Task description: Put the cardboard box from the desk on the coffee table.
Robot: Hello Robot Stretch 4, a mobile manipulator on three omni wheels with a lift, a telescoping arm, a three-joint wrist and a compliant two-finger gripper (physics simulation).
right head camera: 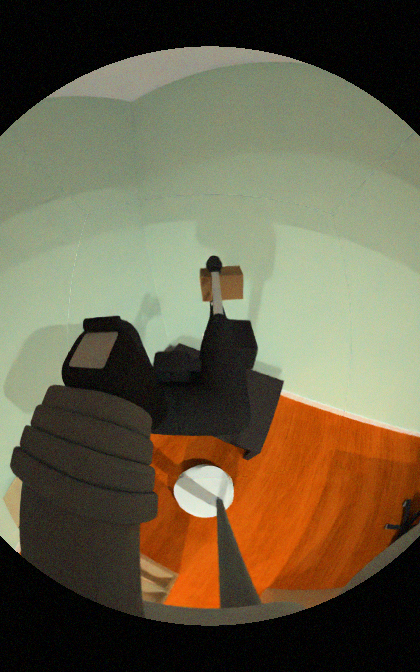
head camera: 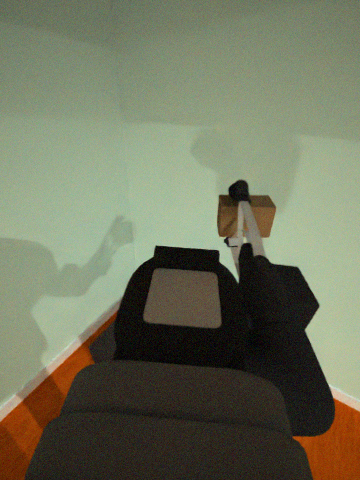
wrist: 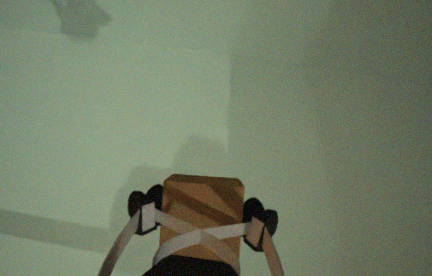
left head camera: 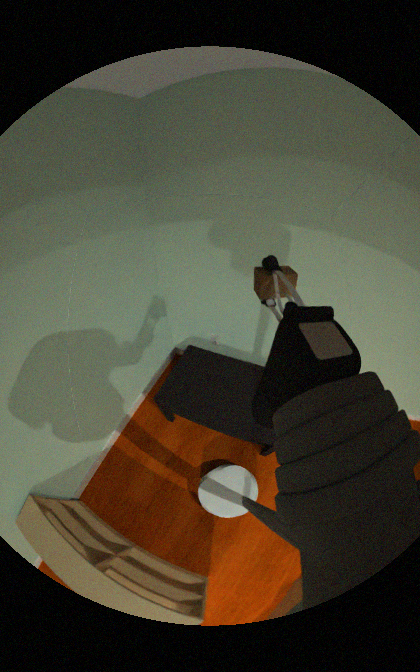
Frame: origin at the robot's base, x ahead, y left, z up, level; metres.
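Seen in the pictures: gripper, fingertip midpoint: (head camera: 233,208) (wrist: 205,207).
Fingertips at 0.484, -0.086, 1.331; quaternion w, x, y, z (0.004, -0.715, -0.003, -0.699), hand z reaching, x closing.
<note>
A point is followed by its place in that frame, as x, y, z.
The brown cardboard box (head camera: 265,215) @(0.434, -0.131, 1.348) (left head camera: 262,285) (right head camera: 232,285) (wrist: 200,205) @(0.433, -0.074, 1.329) is held up in the air in front of the green wall. My gripper (head camera: 236,216) @(0.484, -0.086, 1.331) (left head camera: 270,283) (wrist: 205,207) @(0.484, -0.086, 1.331) is shut on it, with one dark fingertip pad against each side in the wrist view. The dark coffee table (left head camera: 215,390) (right head camera: 265,405) stands low by the wall corner, below the level of the box. My arm and wrist hide part of its top in both side head views, and a small dark corner of it shows in the head camera view. The desk does not show.
A beige open-fronted unit (left head camera: 55,525) lies at the lower left along the left wall. A white round disc (left head camera: 227,475) (right head camera: 200,475) is near the mast. Dark chair legs (right head camera: 404,520) show at the far right. Green walls meet in a corner behind the table.
</note>
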